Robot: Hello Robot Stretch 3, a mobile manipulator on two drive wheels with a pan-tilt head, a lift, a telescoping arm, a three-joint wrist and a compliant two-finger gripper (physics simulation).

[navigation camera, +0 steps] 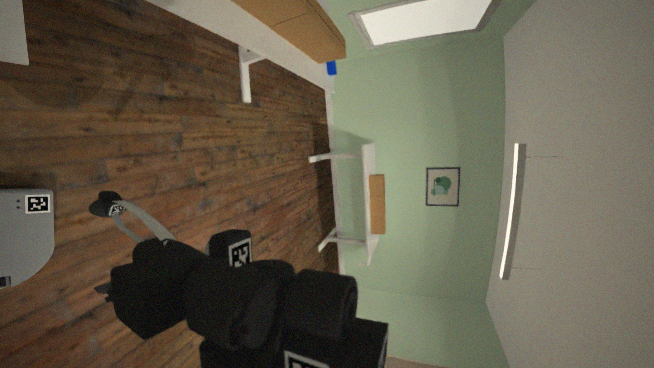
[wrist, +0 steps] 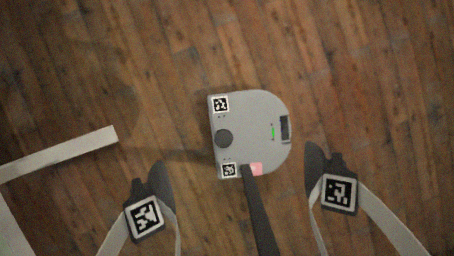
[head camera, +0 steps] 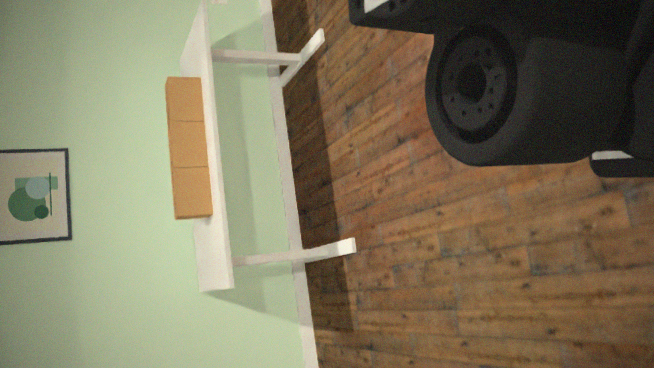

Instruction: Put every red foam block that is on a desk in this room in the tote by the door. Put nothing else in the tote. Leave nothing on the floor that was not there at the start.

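My gripper is open, with its fingers wide apart and no object between them. In the wrist view it is above the wooden floor and my grey base. A white desk stands against the green wall with a row of brown boxes on it. A second white desk is nearer in the navigation view. A small blue block is on it, beside a larger brown box. No red foam block and no tote show in these views.
My grey base bears a small pink patch. A white bar is at the left of the wrist view. The corner of a white surface is at the navigation view's top left. My dark wrist hides the head view's upper right.
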